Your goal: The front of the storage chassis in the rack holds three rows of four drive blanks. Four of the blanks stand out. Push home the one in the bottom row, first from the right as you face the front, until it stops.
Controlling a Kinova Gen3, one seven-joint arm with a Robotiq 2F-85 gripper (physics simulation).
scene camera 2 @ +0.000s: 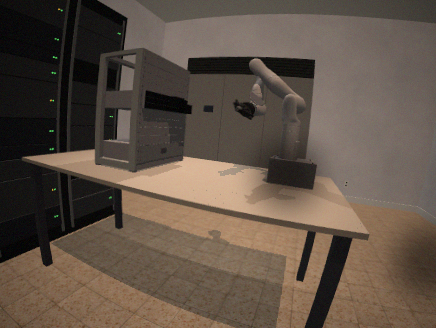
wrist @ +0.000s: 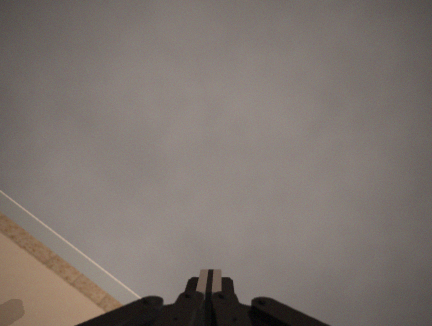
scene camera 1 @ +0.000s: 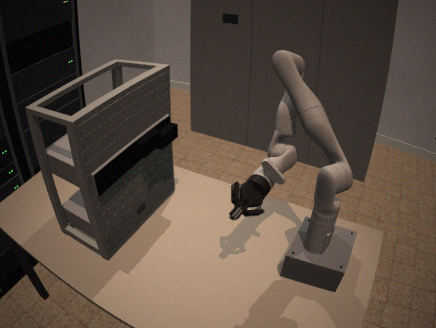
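Observation:
The rack stands on the table with its front toward the arm. The storage chassis is a black band across that front. Dark blocks stand out at its far end, the right end as one faces the front. The single blanks and their rows are too dark and small to tell apart, so I cannot tell how far the bottom-row right one stands out. My gripper is shut and empty, above the table, well apart from the chassis. The chassis does not show in the wrist view.
The arm's base block stands on the table opposite the rack. A tall grey cabinet is behind the table. Dark server racks stand at the left. The wrist view shows mostly grey wall.

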